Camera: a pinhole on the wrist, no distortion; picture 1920 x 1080 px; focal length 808.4 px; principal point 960.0 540.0 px. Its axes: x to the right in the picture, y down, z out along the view. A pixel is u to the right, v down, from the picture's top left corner.
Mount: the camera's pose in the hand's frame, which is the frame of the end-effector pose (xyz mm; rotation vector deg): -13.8 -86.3 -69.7 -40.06 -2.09 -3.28
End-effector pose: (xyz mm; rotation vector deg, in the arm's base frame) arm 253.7 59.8 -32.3 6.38 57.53 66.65
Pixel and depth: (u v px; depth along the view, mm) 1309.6 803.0 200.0
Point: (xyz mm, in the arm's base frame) 225.8 176.8 -0.9
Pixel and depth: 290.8 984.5 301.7
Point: 100.2 -20.6 279.9
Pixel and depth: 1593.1 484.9 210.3
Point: 313.3 235.2 -39.1
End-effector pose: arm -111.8 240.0 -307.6 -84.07 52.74 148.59
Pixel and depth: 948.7 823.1 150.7
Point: -127.8 207.4 -267.1
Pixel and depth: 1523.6 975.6 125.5
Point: -157.1 178.8 -352.0
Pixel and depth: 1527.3 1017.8 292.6
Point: -331.0 29.3 -334.8
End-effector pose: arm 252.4 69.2 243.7 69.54 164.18 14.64
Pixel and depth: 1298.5 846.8 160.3
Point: 258.8 152.4 238.6
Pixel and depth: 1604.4 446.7 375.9
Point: 159.1 380.2 16.0
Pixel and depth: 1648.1 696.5 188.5
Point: 195.6 220.7 200.6
